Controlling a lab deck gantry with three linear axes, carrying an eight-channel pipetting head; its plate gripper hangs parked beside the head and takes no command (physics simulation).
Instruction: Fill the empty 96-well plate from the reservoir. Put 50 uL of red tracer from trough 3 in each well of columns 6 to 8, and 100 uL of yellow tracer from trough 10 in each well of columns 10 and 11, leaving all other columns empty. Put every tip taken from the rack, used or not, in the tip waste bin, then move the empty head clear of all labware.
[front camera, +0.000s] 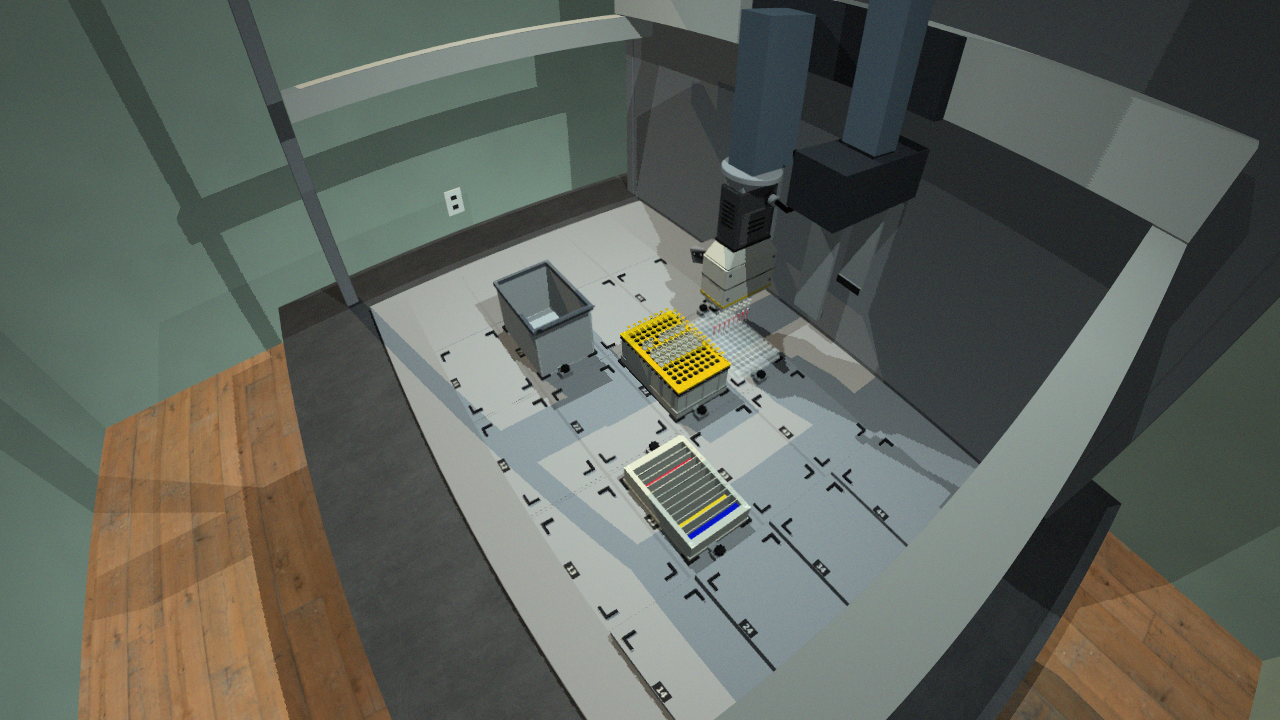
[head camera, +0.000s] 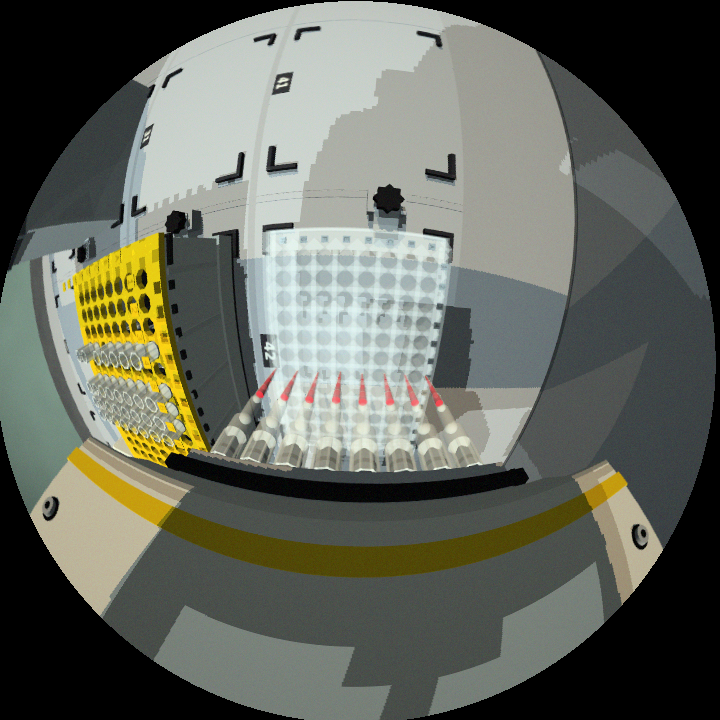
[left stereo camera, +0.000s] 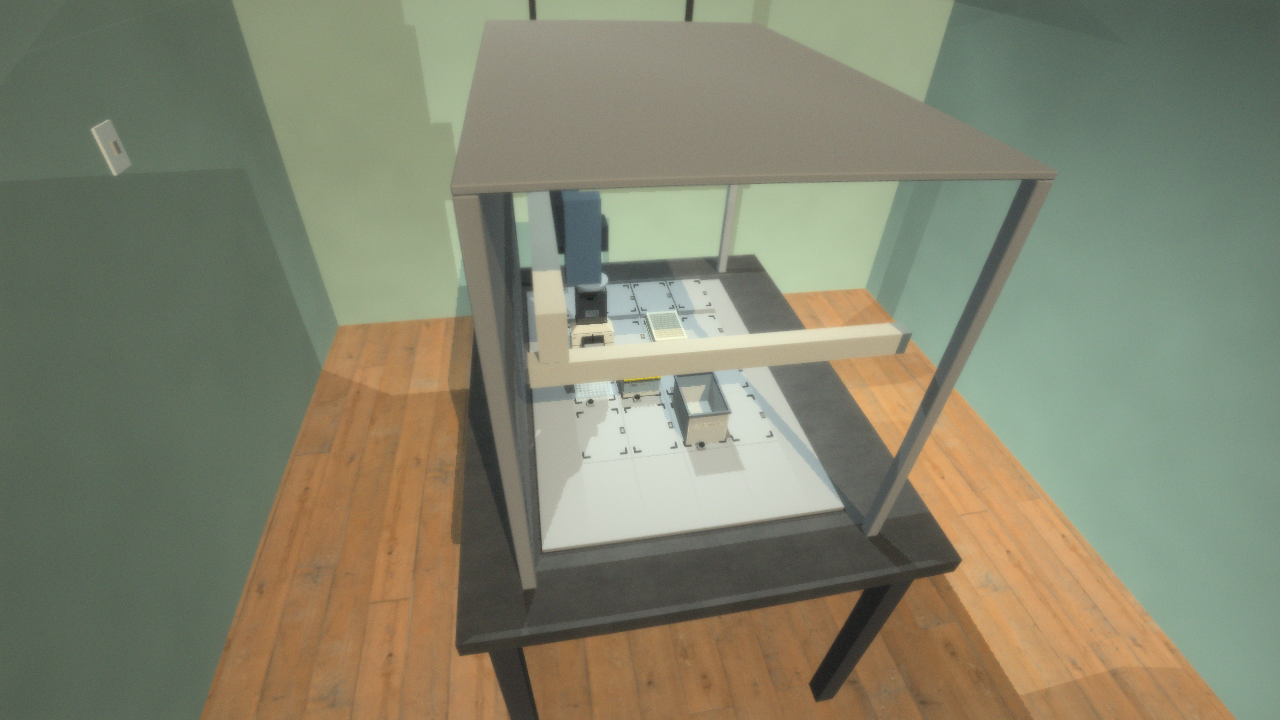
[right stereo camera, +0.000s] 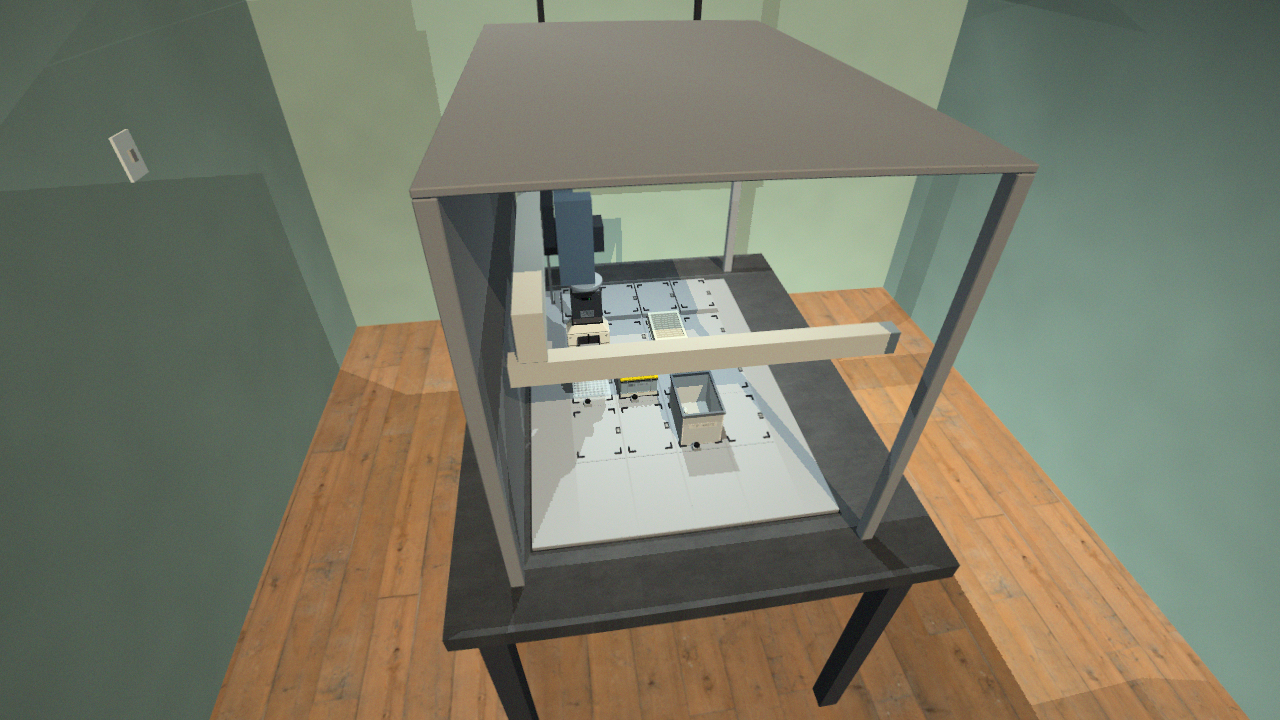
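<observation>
The pipetting head (front camera: 735, 273) (head camera: 362, 560) (left stereo camera: 591, 333) (right stereo camera: 588, 333) carries a row of clear tips (head camera: 362, 429) with red liquid in their lower ends. The tips hang above the lower part of the clear plate (front camera: 760, 351) (head camera: 355, 243) as seen in the head view; their exact column is unclear. No colour shows in the visible wells. The yellow tip rack (front camera: 684, 386) (head camera: 161, 268) still holds several tips. The reservoir (front camera: 723, 530) has red, yellow and blue troughs. The tip waste bin (front camera: 565, 346) (left stereo camera: 707, 429) stands left. The parked gripper (front camera: 836, 277) hangs beside the head; its finger state is unclear.
The rack stands directly beside the plate, between it and the bin. Black positioning knobs (front camera: 760, 374) (head camera: 388, 198) stand near the labware. The back wall (front camera: 966, 295) rises behind the head. The pale gantry beam (left stereo camera: 716, 351) (right stereo camera: 707, 349) crosses above the deck.
</observation>
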